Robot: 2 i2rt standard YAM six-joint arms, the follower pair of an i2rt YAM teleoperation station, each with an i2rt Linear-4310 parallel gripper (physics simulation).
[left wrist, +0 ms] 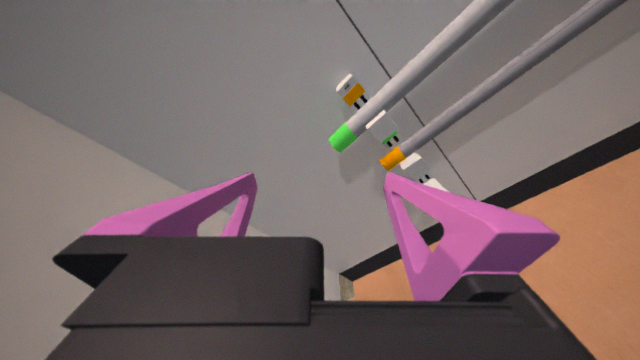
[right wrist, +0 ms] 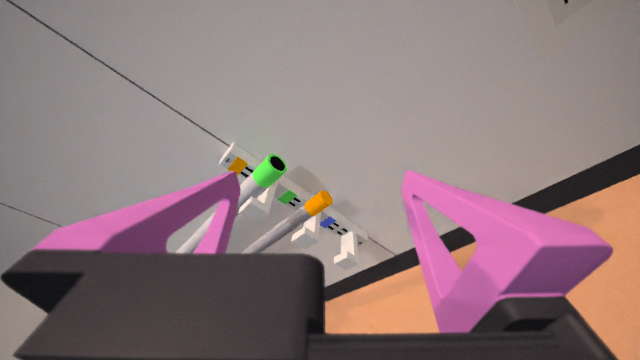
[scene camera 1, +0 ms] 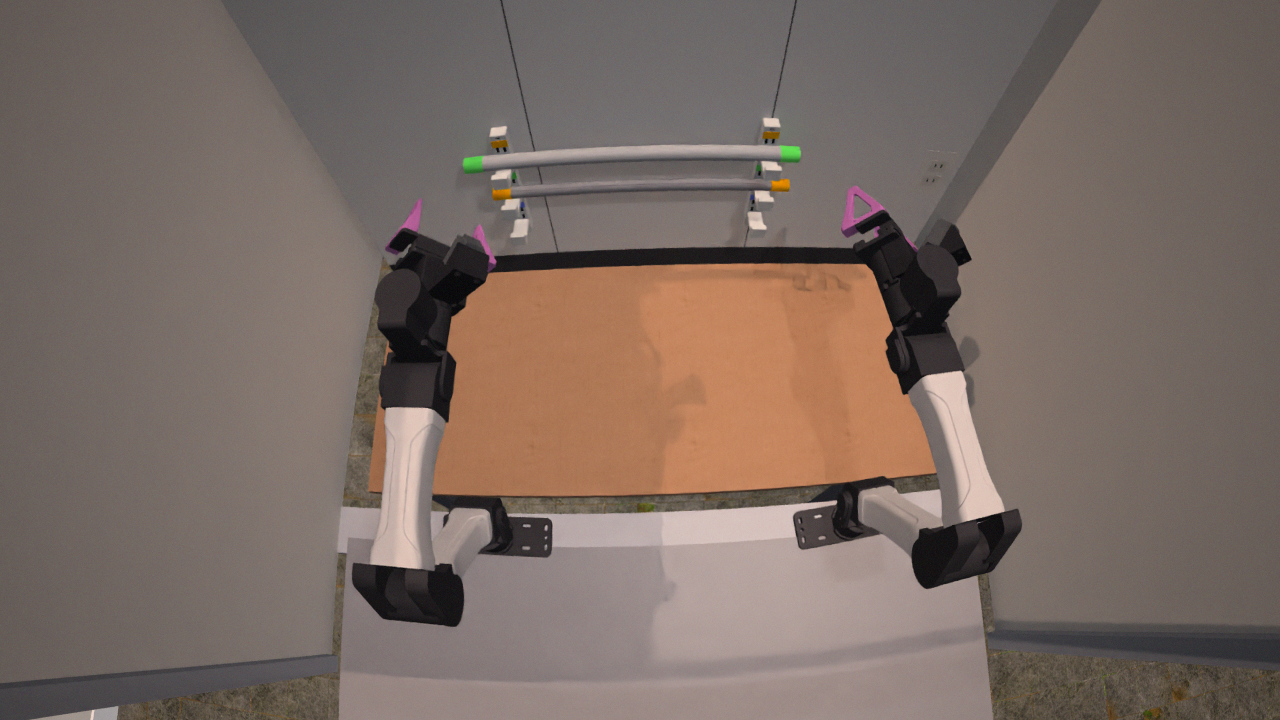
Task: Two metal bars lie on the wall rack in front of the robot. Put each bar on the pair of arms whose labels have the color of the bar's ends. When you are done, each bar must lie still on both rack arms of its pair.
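Places are measured from the left arm's base along level axes (x ahead, y left, z up), in metres.
Pixels of known places: left gripper, fingertip midpoint: [left wrist: 320,180] [scene camera 1: 449,213]; right gripper, fingertip midpoint: [right wrist: 320,180] [scene camera 1: 865,203]; left arm's base at its link origin: [scene camera 1: 496,535]; right arm's base at its link origin: [scene camera 1: 846,522].
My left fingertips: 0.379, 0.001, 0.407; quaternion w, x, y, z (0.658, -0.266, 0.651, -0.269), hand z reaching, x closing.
Observation:
For each thing: its top centre in the pictures, then the offset to it from my left fingertips, as dx, dy, dz. Level surfaces: height alone.
- thicker grey bar with green ends, top centre: [scene camera 1: 631,148] [right wrist: 179,248] +0.130, -0.251, -0.022
- thinner grey bar with orange ends, top centre: [scene camera 1: 640,181] [right wrist: 227,262] +0.133, -0.264, -0.102
- brown board at its surface level: dz -0.395
The thicker grey bar with green ends [scene camera 1: 635,154] [left wrist: 425,60] [right wrist: 270,172] lies across the upper rack arms, just below the orange labels. The thinner grey bar with orange ends [scene camera 1: 640,186] [left wrist: 500,81] [right wrist: 277,231] lies below it, across arms just under the green labels. My left gripper [scene camera 1: 448,216] [left wrist: 320,180] is open and empty, left of and below the bars' left ends. My right gripper [scene camera 1: 884,214] [right wrist: 320,180] is open and empty, right of the bars' right ends. Parts of both bars are hidden behind a finger in the right wrist view.
Blue labels sit lower on the rack, and its lowest white arms [scene camera 1: 520,231] [right wrist: 346,257] carry no bar. A brown board [scene camera 1: 572,376] lies below the wall, with a black strip [scene camera 1: 626,257] along its back. Tall grey panels [scene camera 1: 161,358] [scene camera 1: 1145,358] stand at both sides.

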